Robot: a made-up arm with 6 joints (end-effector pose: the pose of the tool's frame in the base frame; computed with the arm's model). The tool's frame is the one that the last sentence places.
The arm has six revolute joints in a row. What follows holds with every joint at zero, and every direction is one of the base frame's. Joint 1 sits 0.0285 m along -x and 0.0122 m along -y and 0.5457 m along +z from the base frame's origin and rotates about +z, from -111.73 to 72.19 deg. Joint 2 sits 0.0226 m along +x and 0.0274 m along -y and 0.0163 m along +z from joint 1 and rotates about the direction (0.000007, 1, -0.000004), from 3.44 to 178.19 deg. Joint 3 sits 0.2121 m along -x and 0.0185 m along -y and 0.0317 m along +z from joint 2 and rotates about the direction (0.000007, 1, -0.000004), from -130.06 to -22.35 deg. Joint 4 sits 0.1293 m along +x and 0.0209 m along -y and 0.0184 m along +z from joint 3 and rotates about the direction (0.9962, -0.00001, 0.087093), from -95.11 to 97.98 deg. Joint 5 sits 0.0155 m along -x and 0.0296 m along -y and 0.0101 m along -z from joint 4 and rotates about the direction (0.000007, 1, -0.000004), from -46.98 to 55 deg. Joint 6 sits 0.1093 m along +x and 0.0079 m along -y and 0.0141 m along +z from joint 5 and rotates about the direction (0.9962, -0.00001, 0.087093), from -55.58 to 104.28 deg. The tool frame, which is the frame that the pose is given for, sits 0.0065 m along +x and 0.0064 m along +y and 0.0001 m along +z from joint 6; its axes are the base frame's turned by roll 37.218, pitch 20.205 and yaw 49.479 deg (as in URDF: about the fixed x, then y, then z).
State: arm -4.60 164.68 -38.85 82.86 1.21 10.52
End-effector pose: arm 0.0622 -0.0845 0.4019 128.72 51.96 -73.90
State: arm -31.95 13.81 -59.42 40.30 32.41 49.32
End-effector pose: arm -0.0464 -0.0610 0.7716 79.67 -14.69 72.52
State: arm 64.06 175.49 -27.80 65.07 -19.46 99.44
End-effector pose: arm 0.1030 -0.0151 0.4218 88.36 24.07 -43.49
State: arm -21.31 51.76 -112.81 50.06 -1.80 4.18
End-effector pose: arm -0.0362 -0.1019 0.9519 25.90 -38.27 70.76
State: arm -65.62 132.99 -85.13 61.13 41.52 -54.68
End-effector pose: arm 0.0860 -0.2826 0.5115 97.88 50.36 18.39
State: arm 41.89 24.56 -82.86 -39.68 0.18 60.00
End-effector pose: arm -0.0261 -0.1342 0.8983 25.10 -19.44 104.60
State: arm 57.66 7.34 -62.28 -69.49 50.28 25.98
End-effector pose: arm 0.0636 -0.1768 0.7902 13.44 17.36 46.24
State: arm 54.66 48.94 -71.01 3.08 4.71 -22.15
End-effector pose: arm 0.1191 0.0272 0.8376 -7.92 23.50 87.25
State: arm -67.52 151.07 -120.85 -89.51 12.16 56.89
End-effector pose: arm 0.0591 -0.4618 0.5754 46.61 58.16 -42.94
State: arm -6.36 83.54 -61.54 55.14 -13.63 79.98
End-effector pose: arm 0.2013 -0.1498 0.7051 139.78 -48.01 52.74
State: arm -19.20 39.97 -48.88 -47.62 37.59 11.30
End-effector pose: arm 0.0083 -0.1771 0.7527 21.25 55.98 -15.80
